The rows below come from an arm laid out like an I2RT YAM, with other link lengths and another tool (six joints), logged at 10 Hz.
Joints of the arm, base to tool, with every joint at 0 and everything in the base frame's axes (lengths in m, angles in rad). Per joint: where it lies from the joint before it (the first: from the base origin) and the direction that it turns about. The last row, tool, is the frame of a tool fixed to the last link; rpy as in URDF.
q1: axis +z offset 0 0 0.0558
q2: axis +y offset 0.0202 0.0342 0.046
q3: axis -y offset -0.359 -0.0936 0
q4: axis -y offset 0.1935 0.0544 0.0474
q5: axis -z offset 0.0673 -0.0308 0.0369
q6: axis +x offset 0.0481 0 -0.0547
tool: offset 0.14 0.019 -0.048 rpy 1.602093 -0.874 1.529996
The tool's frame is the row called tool.
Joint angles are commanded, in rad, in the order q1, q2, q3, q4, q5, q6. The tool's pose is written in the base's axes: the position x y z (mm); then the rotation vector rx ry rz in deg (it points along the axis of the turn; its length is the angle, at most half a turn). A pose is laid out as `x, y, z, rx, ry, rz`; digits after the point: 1 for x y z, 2 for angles.
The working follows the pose.
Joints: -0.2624 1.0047 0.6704 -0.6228 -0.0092 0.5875
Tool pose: 131.8, -26.8, 150.4, 166.48, -12.63, 49.75
Where each joint sits with the arm in this pose, in the base's axes (m; each line is computed from the numbers above, not from the rounded line before):
q1: 0.0000 0.0000 0.0558
q2: 0.0284 0.0278 0.1018
q3: -0.1819 -0.0127 0.4048
q4: 0.0238 -0.0116 0.3861
q5: 0.0824 -0.0592 0.3523
q6: 0.0661 -0.0544 0.2815
the tool: 0.1318 -0.0268 0.1504

